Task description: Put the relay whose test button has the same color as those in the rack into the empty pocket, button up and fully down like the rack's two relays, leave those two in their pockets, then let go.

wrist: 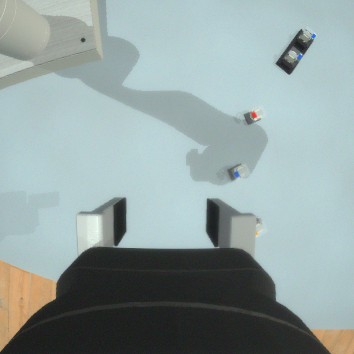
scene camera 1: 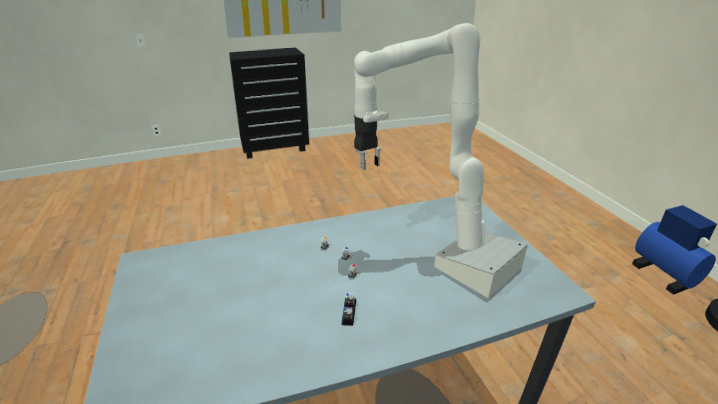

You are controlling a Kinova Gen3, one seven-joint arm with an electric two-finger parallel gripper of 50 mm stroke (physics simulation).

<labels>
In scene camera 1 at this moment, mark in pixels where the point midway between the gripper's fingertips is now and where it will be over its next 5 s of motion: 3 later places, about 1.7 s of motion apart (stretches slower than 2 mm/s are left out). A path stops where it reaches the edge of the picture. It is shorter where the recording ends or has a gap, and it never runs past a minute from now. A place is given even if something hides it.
My gripper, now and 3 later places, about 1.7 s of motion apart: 370,167; 348,235; 346,246; 346,256
</labels>
